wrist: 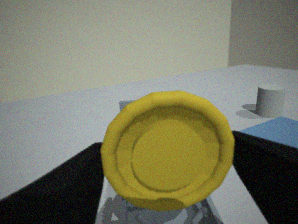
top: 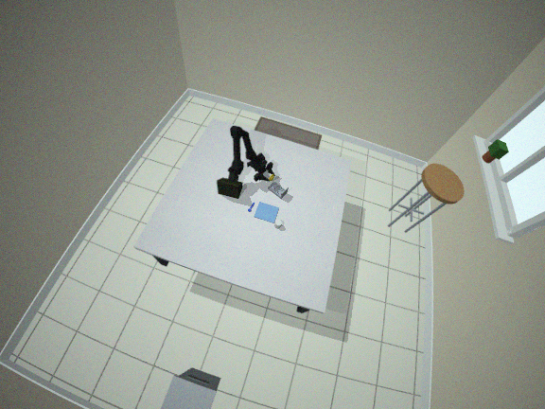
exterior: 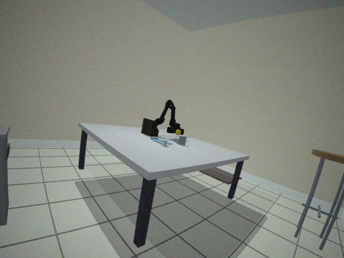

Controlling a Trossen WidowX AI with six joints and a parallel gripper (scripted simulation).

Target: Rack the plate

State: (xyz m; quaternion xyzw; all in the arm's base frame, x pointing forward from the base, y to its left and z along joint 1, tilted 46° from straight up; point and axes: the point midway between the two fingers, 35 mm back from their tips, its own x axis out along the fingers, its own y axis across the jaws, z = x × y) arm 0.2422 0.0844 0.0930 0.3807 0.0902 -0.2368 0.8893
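My gripper tip is 70 mm above the grey dish rack, 60 mm short of it and 40 mm to the left of it. From my gripper tip the other things lie so: blue spoon: 230 mm to the right, 100 mm behind, 90 mm below; white cup: 320 mm to the right, 110 mm ahead, 70 mm below; yellow plate: 10 mm behind.
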